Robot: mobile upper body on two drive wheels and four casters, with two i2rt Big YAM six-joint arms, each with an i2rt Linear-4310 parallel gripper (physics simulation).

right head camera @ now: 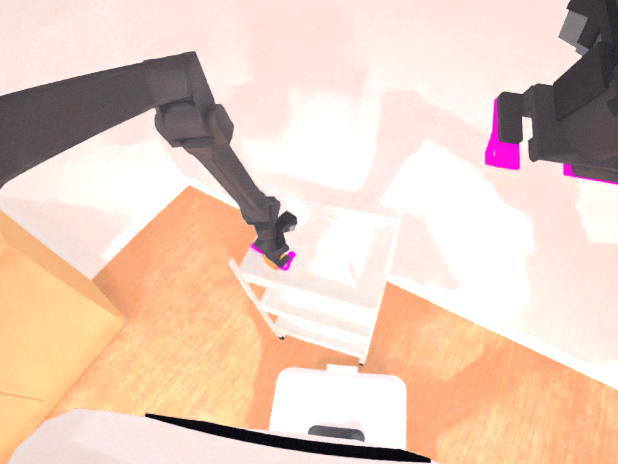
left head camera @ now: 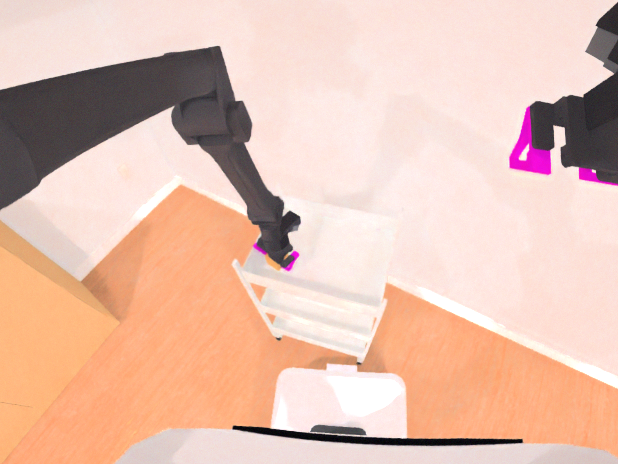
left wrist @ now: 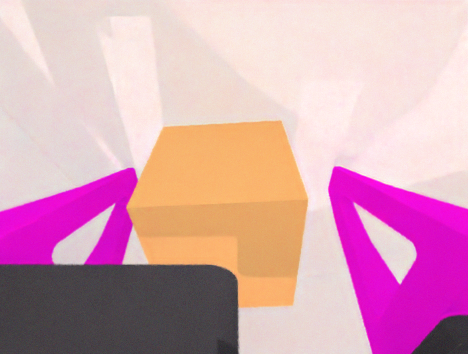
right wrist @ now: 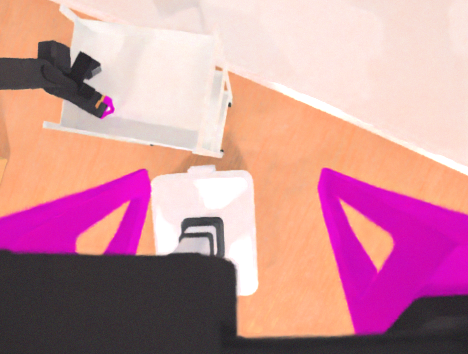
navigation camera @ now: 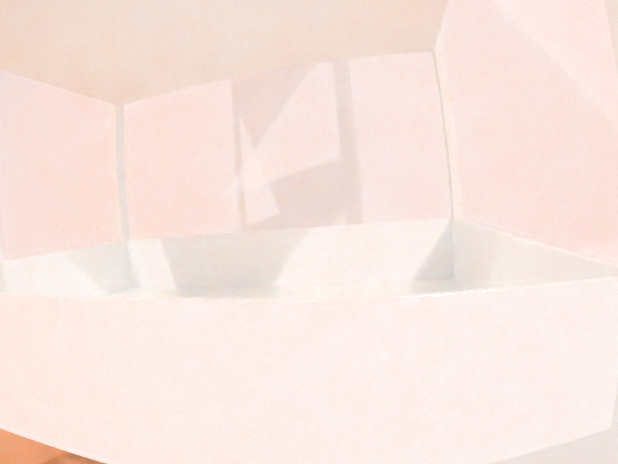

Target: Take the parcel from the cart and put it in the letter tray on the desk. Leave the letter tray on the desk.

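You'd find my left gripper [left head camera: 278,262], [right head camera: 276,261], [left wrist: 233,178] in those views, and my right gripper [right head camera: 526,163], [left head camera: 546,168], [right wrist: 234,178] in these. There's a parcel [left wrist: 231,194] as well, though in the navigation camera view the parcel is out of frame. And then there's a white three-shelf cart [navigation camera: 430,334], [right head camera: 330,296], [left head camera: 331,296], [left wrist: 373,94], [right wrist: 165,90].
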